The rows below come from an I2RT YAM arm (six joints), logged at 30 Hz.
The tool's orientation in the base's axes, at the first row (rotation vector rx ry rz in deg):
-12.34 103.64 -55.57
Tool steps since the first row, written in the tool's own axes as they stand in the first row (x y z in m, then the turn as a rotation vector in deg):
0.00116 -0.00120 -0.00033 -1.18 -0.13 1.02
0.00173 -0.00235 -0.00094 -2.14 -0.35 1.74
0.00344 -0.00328 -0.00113 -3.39 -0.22 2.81
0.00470 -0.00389 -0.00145 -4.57 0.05 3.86
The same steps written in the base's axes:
-0.00114 -0.00126 0.00008 1.36 0.04 0.77
-0.00224 -0.00201 0.00057 2.35 0.05 1.49
-0.00344 -0.00347 0.00005 3.86 0.27 2.11
-0.00446 -0.00439 -0.00036 5.36 0.55 2.59

